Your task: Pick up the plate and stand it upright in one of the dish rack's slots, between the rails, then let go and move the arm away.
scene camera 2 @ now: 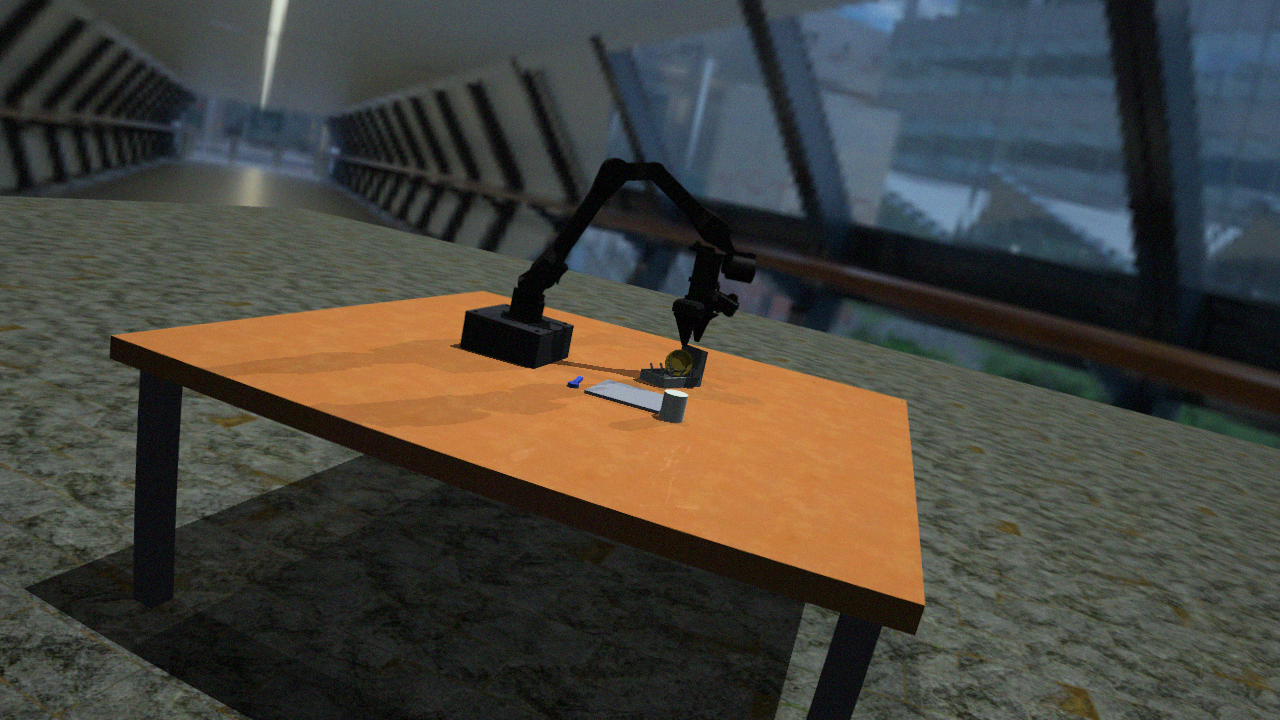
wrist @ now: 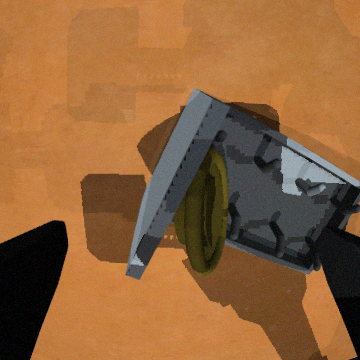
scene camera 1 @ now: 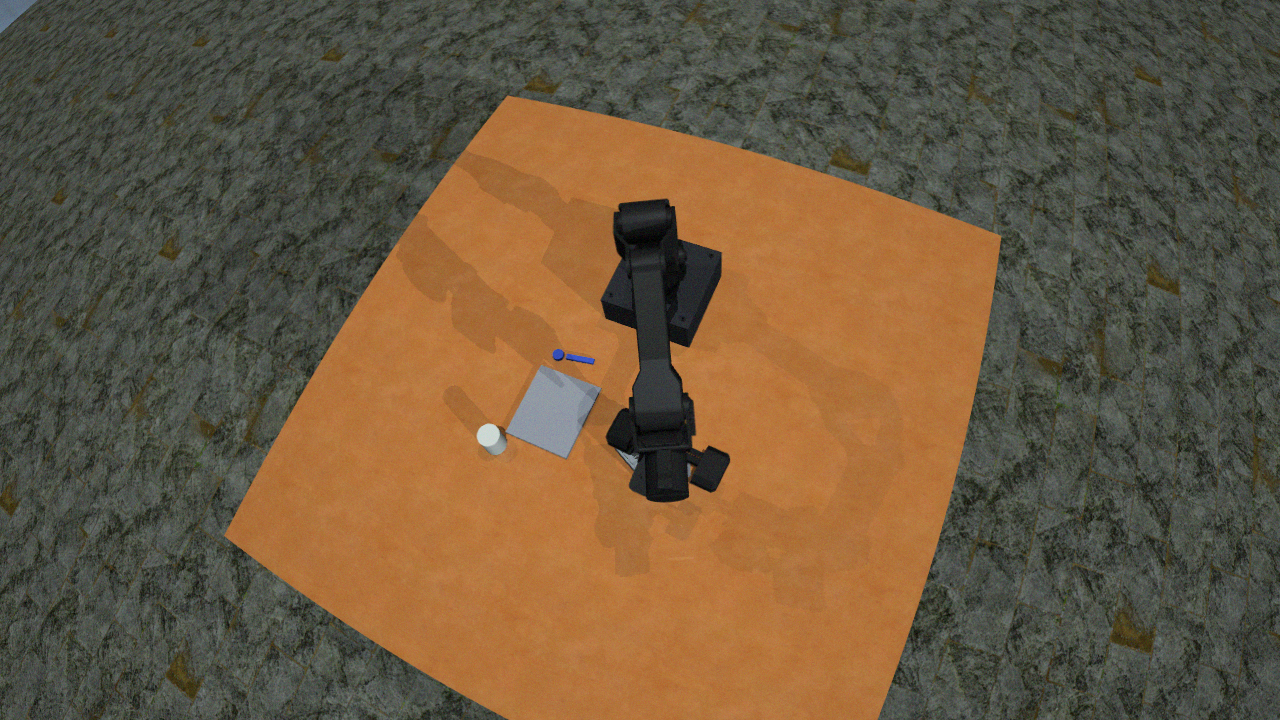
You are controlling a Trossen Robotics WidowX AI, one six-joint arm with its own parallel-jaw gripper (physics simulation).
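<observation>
The olive-yellow plate (scene camera 2: 678,362) (wrist: 204,220) stands on edge, close to upright, in the grey dish rack (scene camera 1: 627,457) (scene camera 2: 700,368) (wrist: 166,172). In the wrist view it is between the rack's tall side wall and the nearest dark prongs, at an angle to the wall, with its near end past the rack's edge. Its exact lean and slot cannot be told. My gripper (scene camera 1: 666,450) (scene camera 2: 691,342) (wrist: 197,239) is open and empty, a little above the rack and plate. In the wrist view the right finger overlaps the rack's right corner. The arm hides the plate in scene camera 1.
A flat grey square mat (scene camera 1: 552,411) (scene camera 2: 623,394) lies beside the rack. A white cylinder (scene camera 1: 492,438) (scene camera 2: 674,407) stands at the mat's far side from the rack. A small blue utensil (scene camera 1: 580,359) (scene camera 2: 574,382) lies by the mat, toward the arm's base.
</observation>
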